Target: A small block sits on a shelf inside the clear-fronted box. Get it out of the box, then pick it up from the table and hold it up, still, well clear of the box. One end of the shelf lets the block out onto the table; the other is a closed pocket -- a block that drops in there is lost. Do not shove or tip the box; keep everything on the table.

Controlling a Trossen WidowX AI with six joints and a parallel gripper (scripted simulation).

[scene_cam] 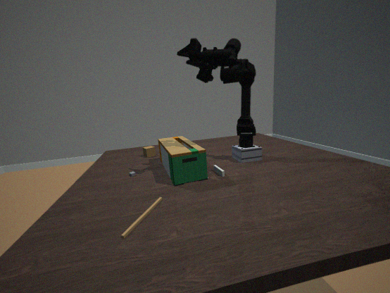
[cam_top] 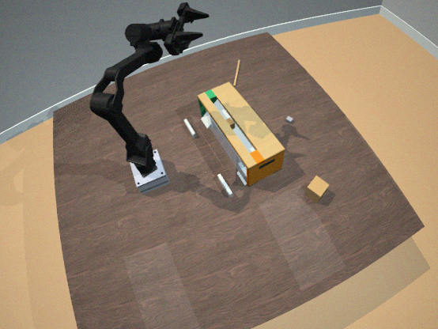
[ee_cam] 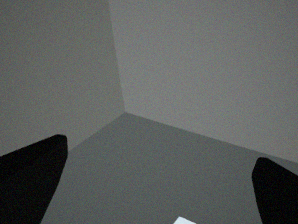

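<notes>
The long tan box is 430 mm below my gripper tip, 90 mm to the right of it and 20 mm behind it. Round my gripper tip: thin wooden stick: 490 mm below, 250 mm ahead, 240 mm to the left; small tan block: 410 mm below, 70 mm to the right.
</notes>
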